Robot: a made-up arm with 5 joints.
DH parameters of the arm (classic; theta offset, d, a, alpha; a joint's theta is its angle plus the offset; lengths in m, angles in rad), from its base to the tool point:
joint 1: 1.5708 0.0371 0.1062 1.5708
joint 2: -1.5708 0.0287 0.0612 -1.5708
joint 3: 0 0.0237 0.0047 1.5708
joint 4: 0 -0.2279 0.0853 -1.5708
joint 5: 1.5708 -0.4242 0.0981 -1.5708
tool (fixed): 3.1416 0.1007 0 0
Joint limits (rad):
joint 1: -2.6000..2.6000
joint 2: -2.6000..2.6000
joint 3: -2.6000..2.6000
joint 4: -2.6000..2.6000
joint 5: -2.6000..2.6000
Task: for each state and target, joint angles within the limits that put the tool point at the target. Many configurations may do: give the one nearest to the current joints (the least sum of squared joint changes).
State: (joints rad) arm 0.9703 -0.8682 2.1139 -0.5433 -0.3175
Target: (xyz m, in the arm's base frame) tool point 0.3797 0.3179 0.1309
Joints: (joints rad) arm 1.0572 -0.5409 2.4419 -0.7175 -0.0480
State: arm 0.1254 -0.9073 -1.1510 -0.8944 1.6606
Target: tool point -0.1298 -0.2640 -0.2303
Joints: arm 0.3874 -0.2968 -2.0427 -0.9326 1.4587
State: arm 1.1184 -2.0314 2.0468 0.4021 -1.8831
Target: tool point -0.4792 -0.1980 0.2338
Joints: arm 1.2939 -1.7968 1.7174 0.4556 -2.1709
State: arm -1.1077 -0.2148 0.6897 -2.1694 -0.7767
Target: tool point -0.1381 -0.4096 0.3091
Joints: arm -1.6308 0.4232 1.4841 -1.5887 -1.0459
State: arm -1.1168 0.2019 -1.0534 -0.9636 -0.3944
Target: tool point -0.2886 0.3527 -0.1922
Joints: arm -1.0592 0.1840 -1.0272 -1.0280 -0.4202
